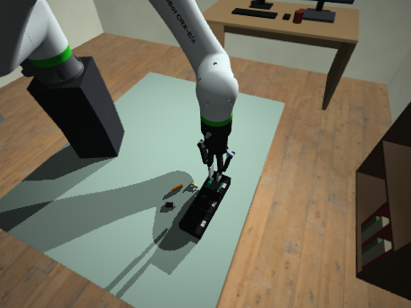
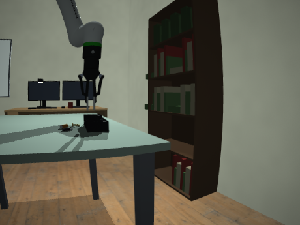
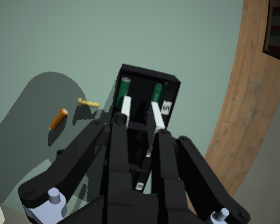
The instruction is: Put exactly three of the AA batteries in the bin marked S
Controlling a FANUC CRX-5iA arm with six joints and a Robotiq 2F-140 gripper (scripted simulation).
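My gripper is now 100 mm above the small yellow piece, 90 mm past it and 10 mm to the left of it. Round my hand: orange battery: 140 mm behind, 100 mm below, 50 mm to the right; small dark piece: 140 mm behind, 120 mm to the right, 100 mm below.
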